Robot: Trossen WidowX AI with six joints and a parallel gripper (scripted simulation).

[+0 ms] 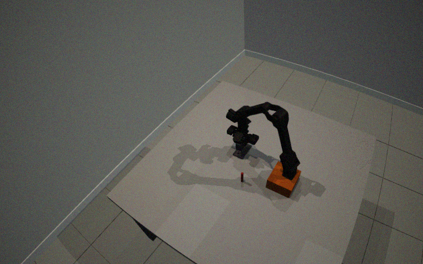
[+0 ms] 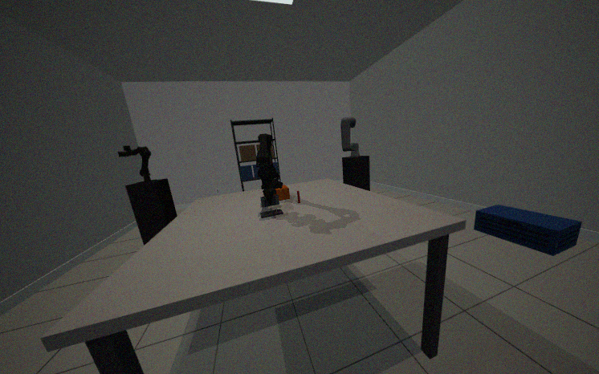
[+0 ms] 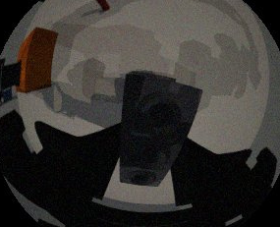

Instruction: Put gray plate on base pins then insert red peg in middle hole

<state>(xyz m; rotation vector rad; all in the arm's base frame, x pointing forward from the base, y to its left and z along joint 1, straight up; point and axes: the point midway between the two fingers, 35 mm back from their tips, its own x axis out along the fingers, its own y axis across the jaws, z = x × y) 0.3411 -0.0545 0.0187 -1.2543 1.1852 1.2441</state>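
Now: the dark base 5 cm below my gripper tip. Also, from my gripper tip: red peg (19 cm to the left, 12 cm behind, 2 cm below); then gray plate (3 cm above).
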